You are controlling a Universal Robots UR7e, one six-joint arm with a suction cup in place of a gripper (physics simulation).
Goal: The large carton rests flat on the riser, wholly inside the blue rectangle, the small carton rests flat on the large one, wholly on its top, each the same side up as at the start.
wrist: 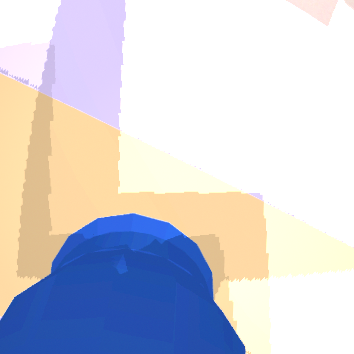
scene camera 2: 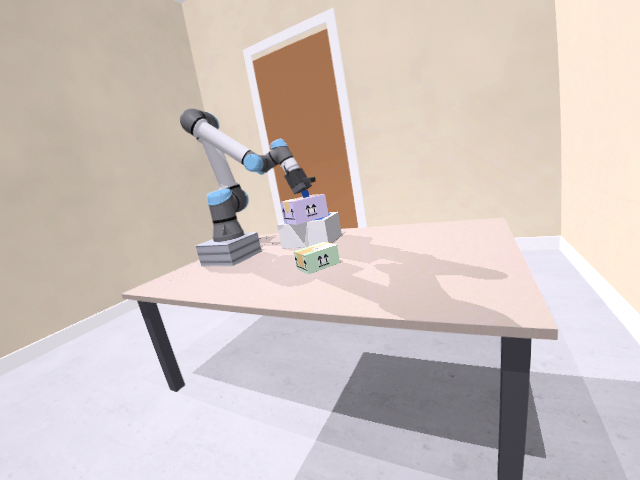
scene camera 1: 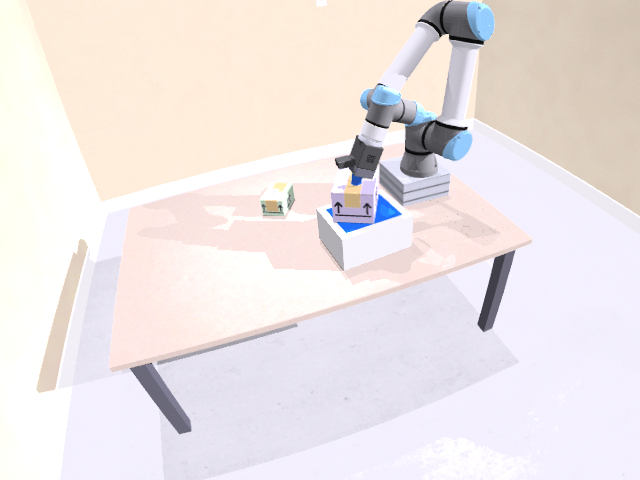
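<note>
The large lilac carton [scene camera 1: 354,202] [scene camera 2: 305,209] [wrist: 88,63] with a tan tape strip and black up arrows sits on the white riser [scene camera 1: 370,240] [scene camera 2: 318,233], over the blue rectangle [scene camera 1: 390,209]. In the second scene view it looks slightly tilted. My blue suction cup [scene camera 1: 355,180] [scene camera 2: 305,192] [wrist: 130,253] presses on the tape on the carton's top and is shut on it. The small green carton [scene camera 1: 277,199] [scene camera 2: 317,257] stands on the table to the left of the riser, arrows up.
The arm's grey base block [scene camera 1: 415,183] [scene camera 2: 229,248] stands right behind the riser. The pink table [scene camera 1: 223,286] [scene camera 2: 437,267] stretches wide to the left and front. A brown door [scene camera 2: 304,119] is behind the table.
</note>
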